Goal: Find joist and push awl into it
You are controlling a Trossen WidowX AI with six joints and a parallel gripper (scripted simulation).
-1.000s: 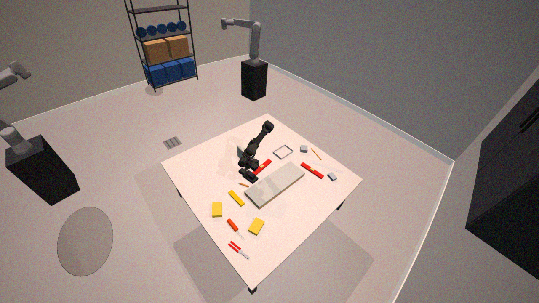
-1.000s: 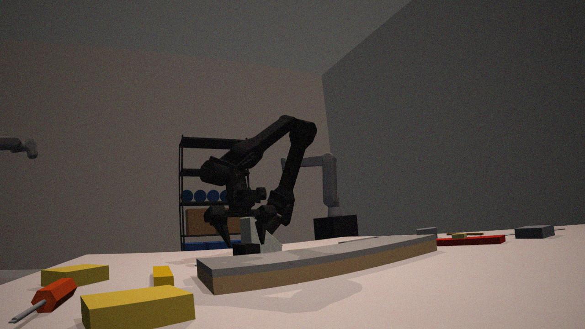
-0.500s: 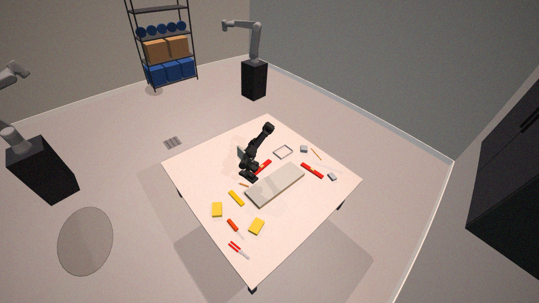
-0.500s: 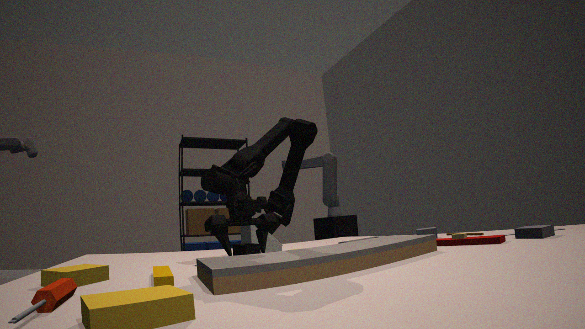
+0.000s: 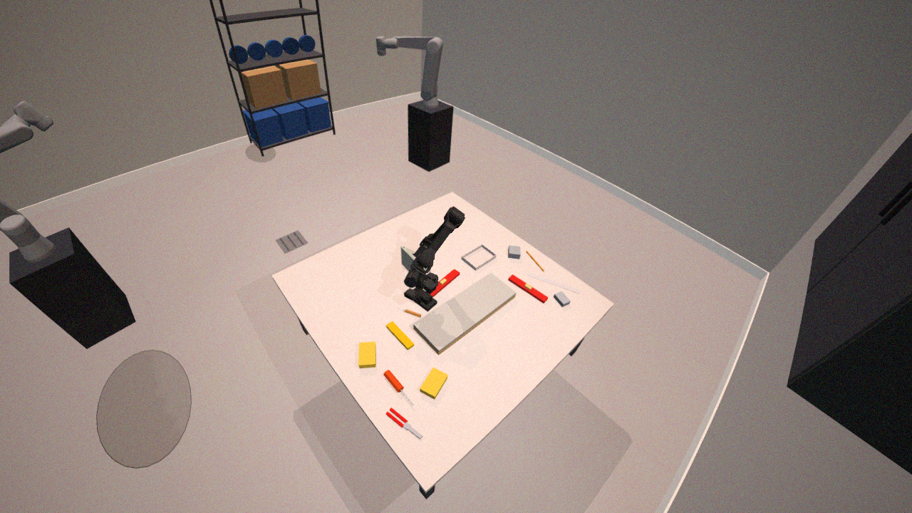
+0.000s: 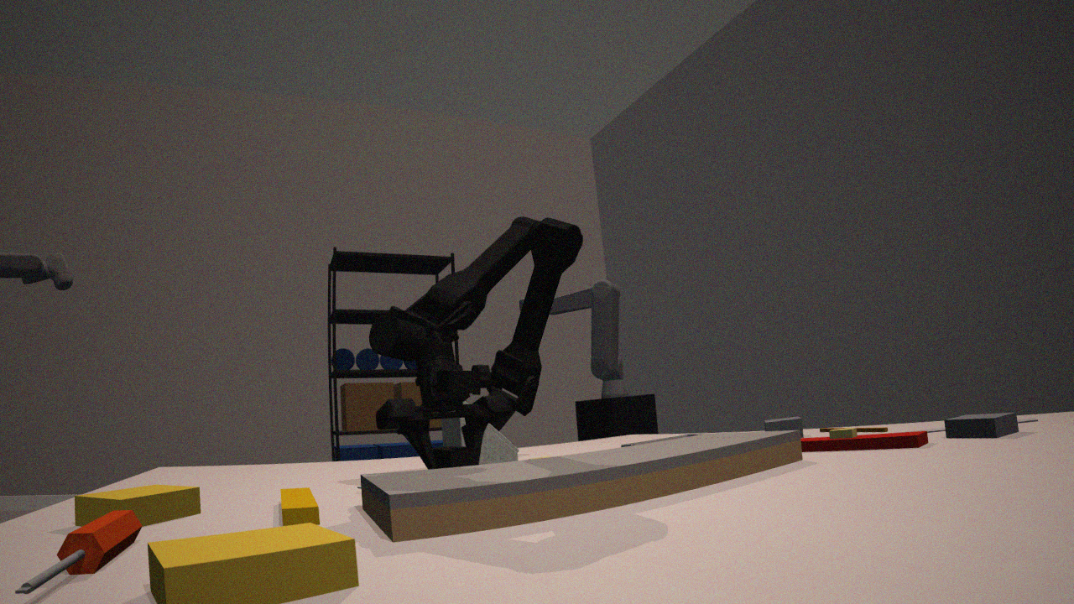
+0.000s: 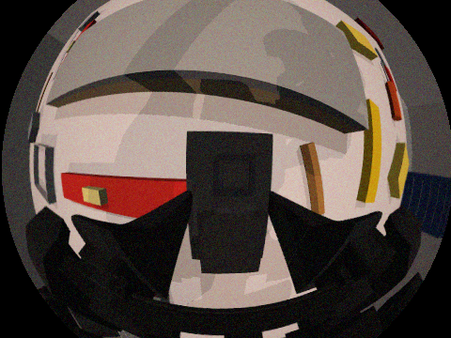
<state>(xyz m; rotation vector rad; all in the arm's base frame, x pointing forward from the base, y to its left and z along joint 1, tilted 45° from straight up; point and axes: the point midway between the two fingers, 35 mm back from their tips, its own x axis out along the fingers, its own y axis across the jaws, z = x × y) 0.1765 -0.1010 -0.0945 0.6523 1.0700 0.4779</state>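
The awl is 10 cm to the right of my gripper tip, 2 cm below it and 2 cm behind it. Round my gripper tip: grey tray 44 cm to the left, 1 cm below, 1 cm behind; stud finder 2 cm above, 1 cm ahead; pencil 66 cm to the left, 23 cm ahead, 2 cm below.
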